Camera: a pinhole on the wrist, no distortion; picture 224 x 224 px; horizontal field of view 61.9 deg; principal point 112.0 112.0 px. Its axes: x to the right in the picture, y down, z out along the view. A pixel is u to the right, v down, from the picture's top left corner.
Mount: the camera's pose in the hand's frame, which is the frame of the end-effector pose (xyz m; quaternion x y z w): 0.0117 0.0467 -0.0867 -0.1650 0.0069 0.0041 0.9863
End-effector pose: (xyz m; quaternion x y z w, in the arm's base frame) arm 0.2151 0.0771 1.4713 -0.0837 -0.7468 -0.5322 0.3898
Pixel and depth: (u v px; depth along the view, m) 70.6 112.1 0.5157
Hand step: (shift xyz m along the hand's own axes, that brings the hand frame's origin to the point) -0.0963 0.2142 0.4025
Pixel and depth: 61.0 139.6 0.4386
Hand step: -0.1033 0.2501 0.3087
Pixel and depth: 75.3 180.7 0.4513
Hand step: -0.0732 0.3500 0.2873
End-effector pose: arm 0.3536 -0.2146 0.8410 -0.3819 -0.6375 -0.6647 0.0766
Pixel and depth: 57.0 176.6 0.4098
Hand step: -0.1054 0.3134 0.2564
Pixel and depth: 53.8 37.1 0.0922
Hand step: -0.0155 0.0416 0.0129
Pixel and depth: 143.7 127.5 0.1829
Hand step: 0.0448 0.1208 0.0808
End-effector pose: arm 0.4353 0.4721 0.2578 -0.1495 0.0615 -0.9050 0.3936
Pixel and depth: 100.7 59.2 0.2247
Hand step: 0.0015 0.0597 0.1466
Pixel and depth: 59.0 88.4 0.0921
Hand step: -0.0132 0.0655 0.0046
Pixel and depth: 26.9 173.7 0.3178
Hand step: -0.1303 0.2486 0.1818
